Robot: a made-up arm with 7 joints. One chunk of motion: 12 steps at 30 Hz.
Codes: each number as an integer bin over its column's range. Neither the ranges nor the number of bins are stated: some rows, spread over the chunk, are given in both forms.
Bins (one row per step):
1: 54 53 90 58 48 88
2: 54 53 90 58 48 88
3: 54 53 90 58 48 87
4: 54 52 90 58 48 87
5: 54 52 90 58 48 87
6: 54 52 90 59 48 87
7: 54 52 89 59 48 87
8: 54 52 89 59 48 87
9: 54 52 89 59 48 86
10: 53 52 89 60 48 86
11: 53 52 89 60 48 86
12: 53 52 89 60 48 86
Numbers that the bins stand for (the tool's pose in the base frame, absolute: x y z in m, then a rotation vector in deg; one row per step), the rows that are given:
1: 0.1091 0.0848 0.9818 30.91 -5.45 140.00
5: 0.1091 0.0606 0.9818 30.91 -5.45 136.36
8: 0.1091 0.0606 0.9576 34.55 -5.45 136.36
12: 0.0848 0.0606 0.9576 38.18 -5.45 132.73
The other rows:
2: 0.1091 0.0848 0.9818 30.91 -5.45 140.00
3: 0.1091 0.0848 0.9818 30.91 -5.45 136.36
4: 0.1091 0.0606 0.9818 30.91 -5.45 136.36
6: 0.1091 0.0606 0.9818 34.55 -5.45 136.36
7: 0.1091 0.0606 0.9576 34.55 -5.45 136.36
9: 0.1091 0.0606 0.9576 34.55 -5.45 132.73
10: 0.0848 0.0606 0.9576 38.18 -5.45 132.73
11: 0.0848 0.0606 0.9576 38.18 -5.45 132.73

